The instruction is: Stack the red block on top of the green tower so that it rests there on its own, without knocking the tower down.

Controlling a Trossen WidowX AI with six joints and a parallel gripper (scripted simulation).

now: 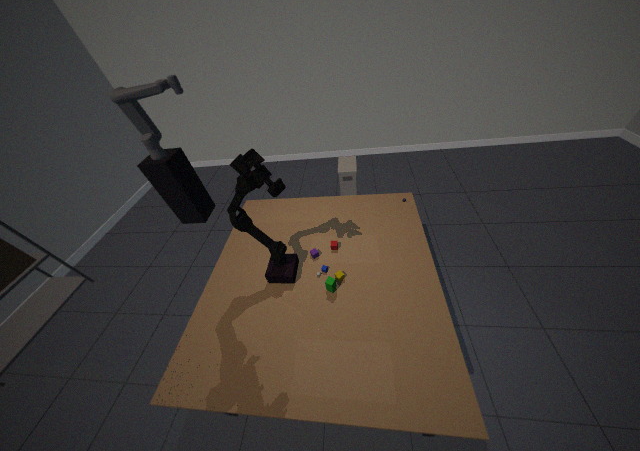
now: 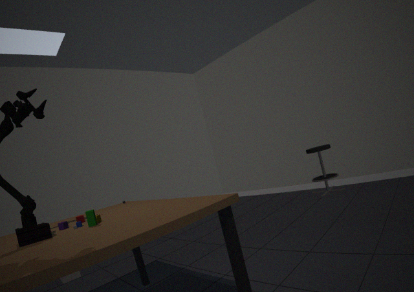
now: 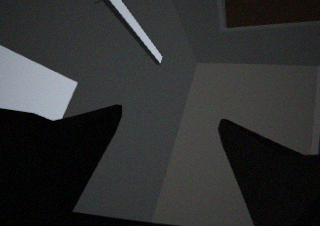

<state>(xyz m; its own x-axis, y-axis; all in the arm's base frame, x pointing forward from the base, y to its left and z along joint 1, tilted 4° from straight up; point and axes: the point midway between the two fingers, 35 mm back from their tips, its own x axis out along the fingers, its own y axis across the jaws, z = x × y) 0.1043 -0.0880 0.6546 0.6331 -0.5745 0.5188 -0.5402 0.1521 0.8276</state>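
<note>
The red block is 720 mm below my gripper tip, 230 mm to the left of it and 140 mm ahead of it. Also, from my gripper tip: small blue block: 730 mm below, 90 mm ahead, 70 mm to the left; yellow block: 720 mm below, 170 mm ahead, 20 mm to the left; purple block: 720 mm below, 180 mm to the left, 20 mm ahead.
</note>
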